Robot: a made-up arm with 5 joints.
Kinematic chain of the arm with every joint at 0, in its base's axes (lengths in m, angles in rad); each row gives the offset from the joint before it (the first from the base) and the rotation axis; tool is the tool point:
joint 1: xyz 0 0 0.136 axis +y
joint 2: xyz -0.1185 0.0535 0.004 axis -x
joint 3: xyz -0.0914 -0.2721 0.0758 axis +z
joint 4: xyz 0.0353 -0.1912 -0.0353 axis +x
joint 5: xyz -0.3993 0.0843 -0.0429 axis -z
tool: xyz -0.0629 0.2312 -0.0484
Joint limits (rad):
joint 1: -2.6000..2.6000
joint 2: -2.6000..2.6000
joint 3: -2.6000..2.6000
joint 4: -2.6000..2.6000
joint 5: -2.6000..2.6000
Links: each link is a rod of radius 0.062 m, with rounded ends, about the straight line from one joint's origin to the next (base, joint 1, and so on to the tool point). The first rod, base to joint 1, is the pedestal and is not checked.
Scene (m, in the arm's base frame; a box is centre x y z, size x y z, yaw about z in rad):
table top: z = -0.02
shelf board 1: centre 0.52 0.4 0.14 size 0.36 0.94 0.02 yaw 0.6
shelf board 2: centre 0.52 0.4 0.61 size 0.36 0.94 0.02 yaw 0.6
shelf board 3: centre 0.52 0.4 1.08 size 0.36 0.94 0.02 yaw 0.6
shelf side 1: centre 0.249 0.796 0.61 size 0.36 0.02 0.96 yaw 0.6
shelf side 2: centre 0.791 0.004 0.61 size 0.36 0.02 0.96 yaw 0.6
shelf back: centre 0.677 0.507 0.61 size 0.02 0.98 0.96 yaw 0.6
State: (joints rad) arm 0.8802 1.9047 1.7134 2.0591 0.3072
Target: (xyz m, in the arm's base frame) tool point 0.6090 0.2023 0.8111
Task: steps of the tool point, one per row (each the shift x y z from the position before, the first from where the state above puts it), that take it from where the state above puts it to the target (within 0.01 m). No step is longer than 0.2 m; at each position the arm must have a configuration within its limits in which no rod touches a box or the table.
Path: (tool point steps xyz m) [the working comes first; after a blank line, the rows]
Joints at the target: 0.8973 1.3753 1.1150 2.2762 -0.2834
Straight joint move there: touches shelf board 2.

1: 0.0676 -0.1446 0.0642
2: 0.0309 -0.1552 0.0451
3: -0.0032 -0.1568 0.0231
4: -0.0337 -0.1499 -0.0011
5: -0.0598 -0.1346 -0.0259
6: -0.0803 -0.1111 -0.0501
7: 0.0455 0.0464 0.0884
8: 0.0229 0.0584 0.1007
9: -0.0076 0.0734 0.1127
10: -0.0482 0.0941 0.1175
11: 0.1036 0.0537 0.0139
12: 0.0932 0.0630 -0.0006
13: 0.0782 0.0714 -0.0133

